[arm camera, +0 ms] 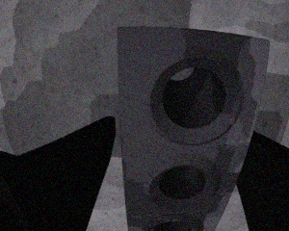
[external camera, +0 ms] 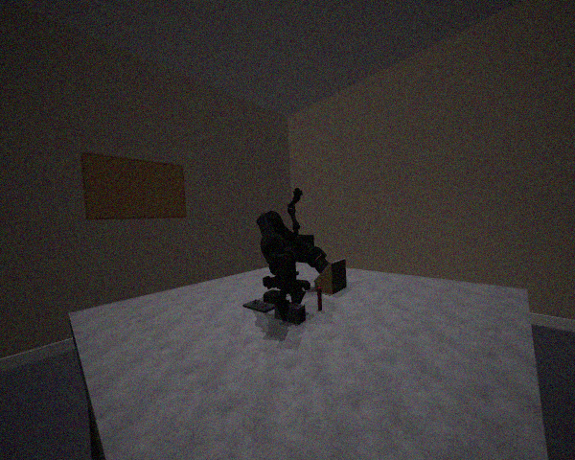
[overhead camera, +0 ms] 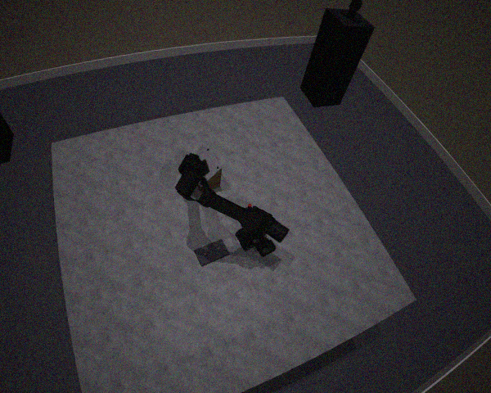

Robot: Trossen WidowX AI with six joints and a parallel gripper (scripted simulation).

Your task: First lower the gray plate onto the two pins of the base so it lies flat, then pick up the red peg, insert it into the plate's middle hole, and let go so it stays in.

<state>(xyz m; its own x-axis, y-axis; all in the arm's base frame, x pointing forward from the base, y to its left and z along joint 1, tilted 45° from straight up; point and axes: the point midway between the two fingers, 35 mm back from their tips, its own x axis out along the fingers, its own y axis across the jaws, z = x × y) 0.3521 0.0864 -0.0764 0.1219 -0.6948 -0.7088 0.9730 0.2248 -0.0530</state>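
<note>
The red peg is 130 mm behind my gripper tip, 20 mm to the left of it and 30 mm above it. Also, from my gripper tip: gray plate 30 mm above.
</note>
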